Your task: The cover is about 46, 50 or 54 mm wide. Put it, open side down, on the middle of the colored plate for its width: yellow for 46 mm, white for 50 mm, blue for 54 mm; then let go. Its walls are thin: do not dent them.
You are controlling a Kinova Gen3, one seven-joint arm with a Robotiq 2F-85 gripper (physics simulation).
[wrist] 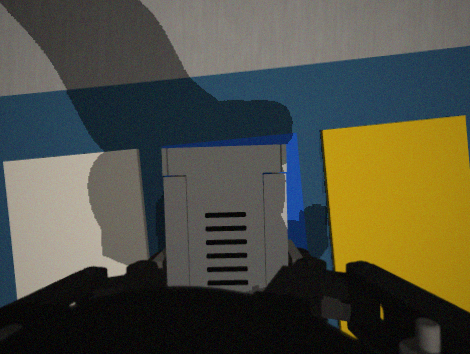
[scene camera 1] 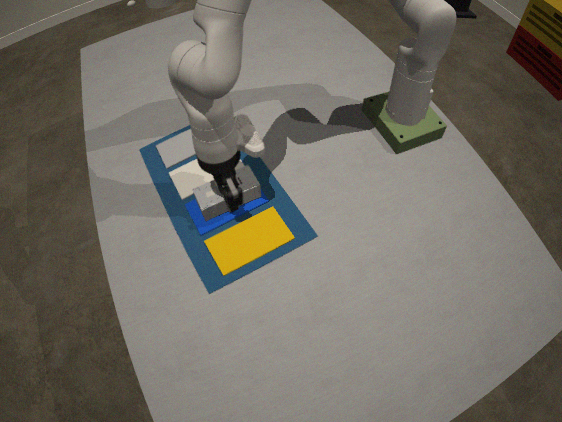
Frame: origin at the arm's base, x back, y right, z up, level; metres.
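Seen in the pictures: gripper, fingertip midpoint: (wrist: pixel 231 258) (scene camera 1: pixel 227 197); arm's base, origin of the base link: (scene camera 1: pixel 403 112).
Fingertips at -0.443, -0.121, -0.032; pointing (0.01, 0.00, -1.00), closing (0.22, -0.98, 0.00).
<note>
Pixels of each thing's top centre, then the offset from my fingertips to it, as dx, dy, dz. "pt": a spot on its surface instead. Level surfaces: height alone.
- grey cover, middle of its top: (wrist: pixel 227 282) (scene camera 1: pixel 225 186) +0.001, +0.000, +0.038
- white plate, surface spot: (wrist: pixel 50 215) pt +0.002, +0.111, -0.006
- dark blue mat, its level: dz -0.010
- light grey plate, surface spot: (scene camera 1: pixel 172 150) pt -0.102, +0.163, -0.006
The grey cover (scene camera 1: pixel 251 184) (wrist: pixel 225 192) is a long box with dark slots across its top, held level over the blue plate (scene camera 1: pixel 202 226) (wrist: pixel 296 192). Blue shows along its front and left end in the scene view, and beyond its far end and right side in the wrist view. The cover looks slightly turned relative to the plate. My gripper (scene camera 1: pixel 233 199) (wrist: pixel 231 258) is shut on the cover's long sides. Whether the cover touches the plate, its underside and its exact width cannot be told. The yellow plate (scene camera 1: pixel 249 241) (wrist: pixel 400 200) and white plate (scene camera 1: pixel 184 181) (wrist: pixel 50 215) lie on either side.
The plates lie on a dark blue mat (scene camera 1: pixel 200 270) (wrist: pixel 390 85). A light grey plate (scene camera 1: pixel 172 150) lies past the white one. A second arm stands on a green base (scene camera 1: pixel 420 137) at the right back. Stacked yellow and red boxes (scene camera 1: pixel 537 62) stand beyond the table.
</note>
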